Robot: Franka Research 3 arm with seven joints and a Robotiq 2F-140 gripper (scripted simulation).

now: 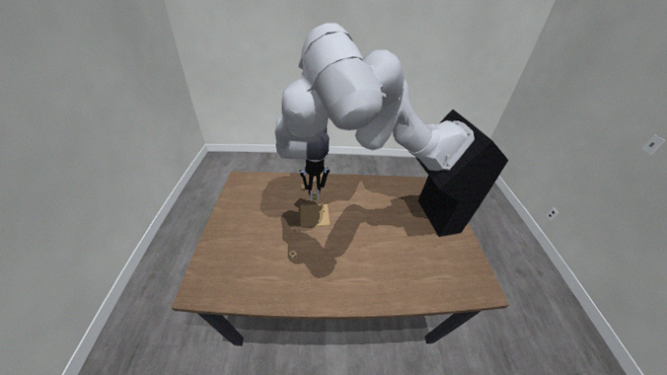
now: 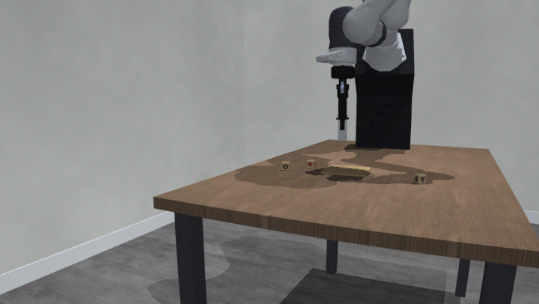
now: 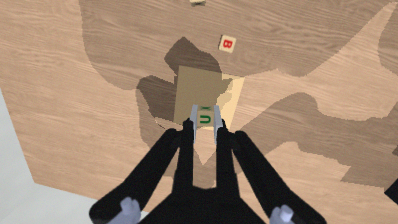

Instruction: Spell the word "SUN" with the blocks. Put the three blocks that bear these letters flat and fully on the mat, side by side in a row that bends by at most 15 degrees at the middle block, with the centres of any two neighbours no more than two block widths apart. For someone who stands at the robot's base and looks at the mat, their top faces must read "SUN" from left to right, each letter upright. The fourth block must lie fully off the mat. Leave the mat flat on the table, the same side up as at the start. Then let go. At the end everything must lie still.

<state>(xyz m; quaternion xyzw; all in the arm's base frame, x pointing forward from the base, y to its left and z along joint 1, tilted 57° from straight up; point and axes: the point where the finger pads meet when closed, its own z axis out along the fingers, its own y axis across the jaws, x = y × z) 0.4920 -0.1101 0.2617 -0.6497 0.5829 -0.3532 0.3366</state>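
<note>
The tan mat is 130 mm below my hand and 20 mm to the left of it. From my hand the other things lie so: S block (180 mm to the right, 120 mm below, 40 mm ahead); U block (20 mm below).
</note>
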